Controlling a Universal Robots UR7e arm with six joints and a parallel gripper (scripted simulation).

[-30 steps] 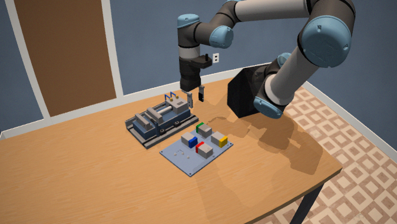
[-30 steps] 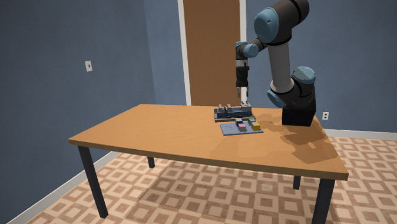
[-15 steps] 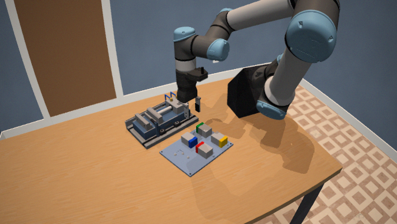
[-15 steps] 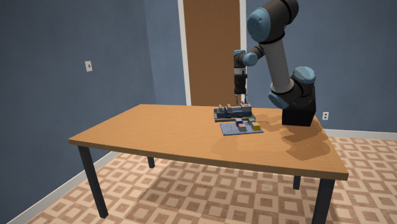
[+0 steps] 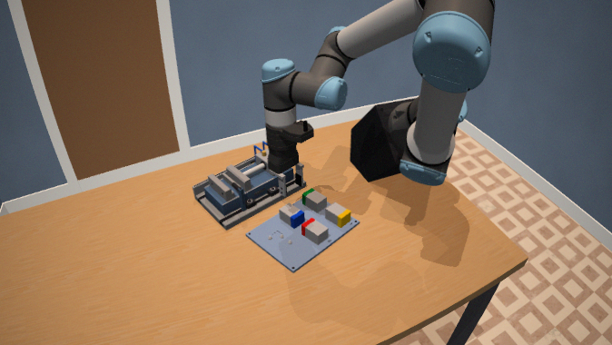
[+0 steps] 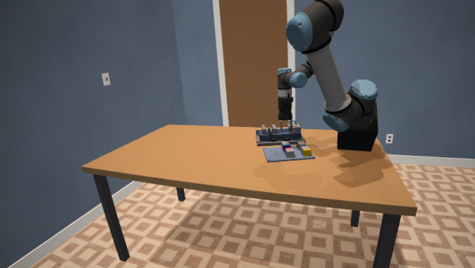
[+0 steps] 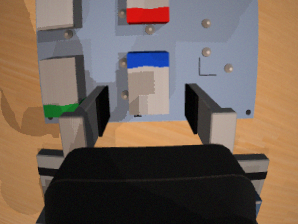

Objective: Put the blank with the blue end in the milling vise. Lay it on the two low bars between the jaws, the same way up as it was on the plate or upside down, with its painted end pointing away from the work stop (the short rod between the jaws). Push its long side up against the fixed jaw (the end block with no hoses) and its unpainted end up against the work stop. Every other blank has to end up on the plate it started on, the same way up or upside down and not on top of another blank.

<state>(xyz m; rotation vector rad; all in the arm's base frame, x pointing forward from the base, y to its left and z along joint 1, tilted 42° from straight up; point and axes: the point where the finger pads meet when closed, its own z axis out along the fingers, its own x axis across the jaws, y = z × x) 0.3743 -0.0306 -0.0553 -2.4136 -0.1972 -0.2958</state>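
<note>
Now: hand 11 cm above the blue-ended blank. The rest, counted from my hand: green-ended blank (8 cm behind, 2 cm to the right, 11 cm below); then red-ended blank (2 cm behind, 9 cm to the left, 11 cm below); then grey plate (1 cm behind, 4 cm to the left, 13 cm below).
</note>
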